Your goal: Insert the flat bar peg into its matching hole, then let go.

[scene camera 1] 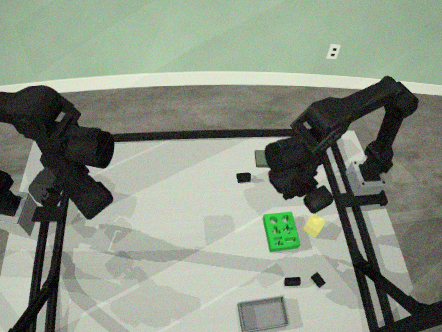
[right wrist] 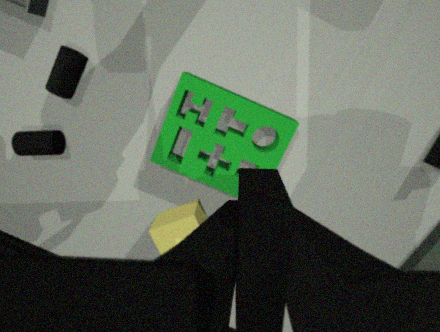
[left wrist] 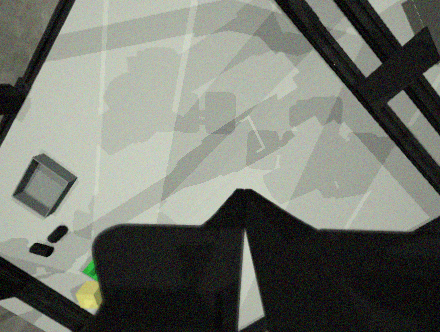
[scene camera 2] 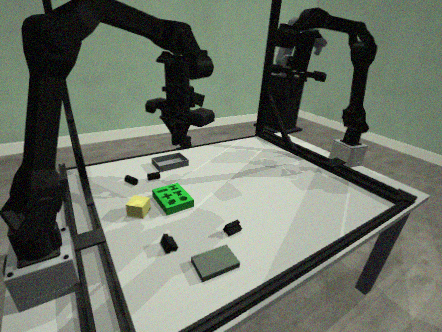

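Observation:
The green board lies flat on the table. Its straight slot is open and shows a grey bottom. My right gripper is shut on a black peg that points down, well above the table. The peg's end covers part of the board's near edge and one hole in the right wrist view. The peg's full shape is hidden, so I cannot tell for sure that it is the flat bar. My left gripper is shut and empty, high over the other side of the table.
A yellow block stands close beside the board. Two black pegs lie between the board and a grey tray. Two more pegs lie near a flat grey-green block.

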